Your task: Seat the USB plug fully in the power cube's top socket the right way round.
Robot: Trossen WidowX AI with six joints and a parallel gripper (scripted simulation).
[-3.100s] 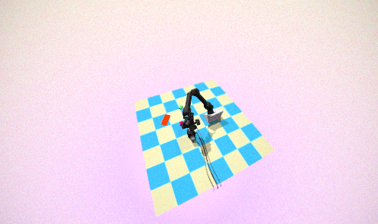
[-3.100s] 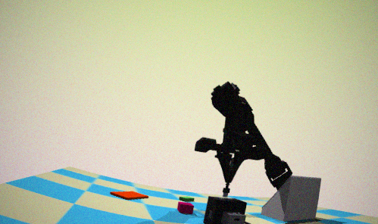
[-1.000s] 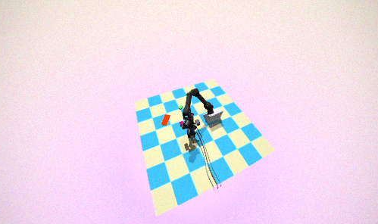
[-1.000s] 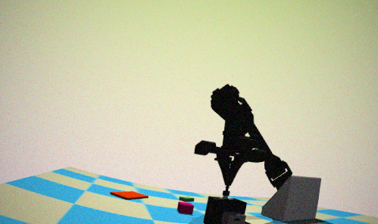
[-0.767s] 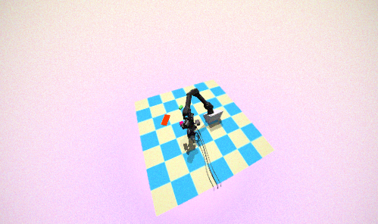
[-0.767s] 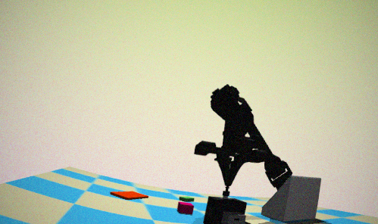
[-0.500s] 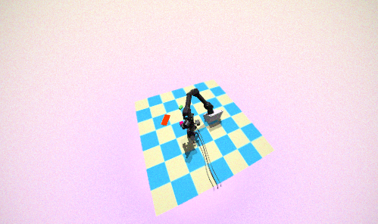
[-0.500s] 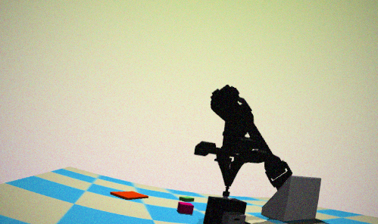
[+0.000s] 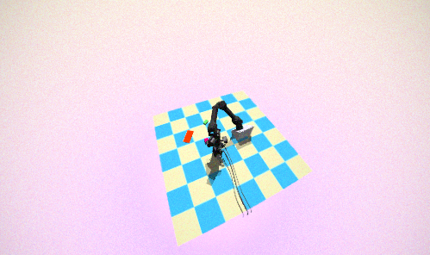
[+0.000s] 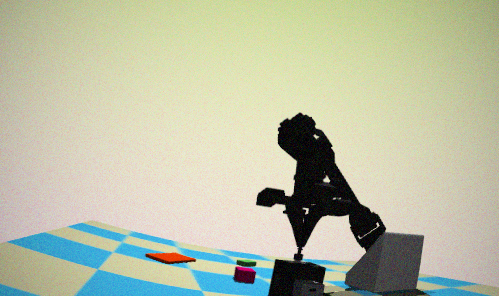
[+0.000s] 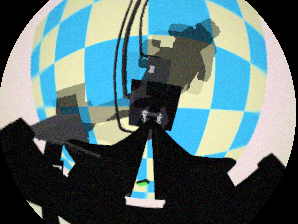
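The USB plug lies 2 cm below my gripper tip. Also, from my gripper tip: magenta block (5 cm ahead, 15 cm to the right, 9 cm below); green block (4 cm behind, 39 cm to the right, 10 cm below); orange slab (20 cm ahead, 29 cm to the right, 10 cm below).
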